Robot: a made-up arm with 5 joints. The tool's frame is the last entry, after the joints.
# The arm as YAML. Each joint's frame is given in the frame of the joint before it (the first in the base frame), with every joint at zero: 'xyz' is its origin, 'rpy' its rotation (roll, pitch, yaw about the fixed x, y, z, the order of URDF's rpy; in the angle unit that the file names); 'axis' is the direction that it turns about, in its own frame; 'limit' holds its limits. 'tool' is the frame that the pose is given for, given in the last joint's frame.
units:
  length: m
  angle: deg
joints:
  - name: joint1
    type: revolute
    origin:
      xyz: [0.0, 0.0, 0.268]
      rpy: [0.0, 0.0, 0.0]
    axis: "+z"
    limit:
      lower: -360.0
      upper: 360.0
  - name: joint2
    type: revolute
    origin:
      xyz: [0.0, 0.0, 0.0]
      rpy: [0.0, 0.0, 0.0]
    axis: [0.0, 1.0, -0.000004]
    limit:
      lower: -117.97
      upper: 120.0
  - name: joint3
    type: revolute
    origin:
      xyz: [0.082, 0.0, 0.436]
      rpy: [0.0, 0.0, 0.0]
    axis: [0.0, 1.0, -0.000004]
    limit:
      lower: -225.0
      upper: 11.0
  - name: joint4
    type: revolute
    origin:
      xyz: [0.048, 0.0, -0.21]
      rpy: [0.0, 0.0, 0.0]
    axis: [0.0, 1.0, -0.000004]
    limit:
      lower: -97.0
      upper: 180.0
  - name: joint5
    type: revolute
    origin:
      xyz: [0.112, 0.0, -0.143]
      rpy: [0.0, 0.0, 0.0]
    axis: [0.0, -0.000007, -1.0]
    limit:
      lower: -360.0
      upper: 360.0
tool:
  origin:
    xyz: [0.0, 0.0, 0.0]
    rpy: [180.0, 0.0, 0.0]
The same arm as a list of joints. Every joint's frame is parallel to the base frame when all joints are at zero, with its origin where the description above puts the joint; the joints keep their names.
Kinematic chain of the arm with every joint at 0, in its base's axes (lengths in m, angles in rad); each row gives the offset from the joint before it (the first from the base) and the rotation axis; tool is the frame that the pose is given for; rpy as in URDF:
joint1: xyz 0 0 0.268 axis +z
joint2: xyz 0 0 0 axis +y
joint3: xyz 0.082 0 0.436 axis +y
joint4: xyz 0.048 0 -0.21 axis +y
joint5: xyz 0.112 0 -0.143 axis -z
tool: xyz 0 0 0 rpy 3.1416 0 0
Joint limits (rad, base to tool): -6.2832..6.2832 -2.059..2.0944 -3.927..0.192 -1.693..3.1416 -6.2832..6.2832

